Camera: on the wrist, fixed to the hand. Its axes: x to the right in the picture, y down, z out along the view.
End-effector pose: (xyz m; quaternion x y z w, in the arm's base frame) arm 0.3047 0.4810 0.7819 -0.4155 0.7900 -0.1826 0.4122
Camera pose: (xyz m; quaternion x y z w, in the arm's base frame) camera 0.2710 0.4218 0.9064 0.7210 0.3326 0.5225 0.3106
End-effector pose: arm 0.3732 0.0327 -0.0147 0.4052 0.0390 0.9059 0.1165
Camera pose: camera 0.3156 0.1276 -0.1030 -0.2065 0.4627 -0.0337 0.8615
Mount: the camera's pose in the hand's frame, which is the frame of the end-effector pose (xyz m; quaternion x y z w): -0.0038 -0.0963 -0.1041 0.0473 0.1937 -0.9799 0.0042
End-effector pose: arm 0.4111 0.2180 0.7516 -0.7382 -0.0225 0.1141 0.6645
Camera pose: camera 0.4395 0.1269 0.8566 0.0283 -0.5893 -0.7926 0.1539
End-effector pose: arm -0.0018 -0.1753 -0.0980 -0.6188 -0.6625 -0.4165 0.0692
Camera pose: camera -0.1296 -0.2337 -0.0782 -0.7305 0.6154 0.1581 0.2502
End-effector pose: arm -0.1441 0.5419 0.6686 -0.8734 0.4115 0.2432 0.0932
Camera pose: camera -0.0363 0.5687 0.7569 -0.4496 -0.8246 -0.2790 0.2003
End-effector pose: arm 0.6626 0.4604 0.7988 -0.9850 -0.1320 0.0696 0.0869
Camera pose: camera 0.6518 0.5349 0.9190 0.1158 -0.9456 -0.2694 0.1407
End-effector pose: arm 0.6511 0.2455 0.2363 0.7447 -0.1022 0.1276 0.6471
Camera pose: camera 0.6720 0.3621 0.1583 0.1092 0.8607 -0.4845 0.1123
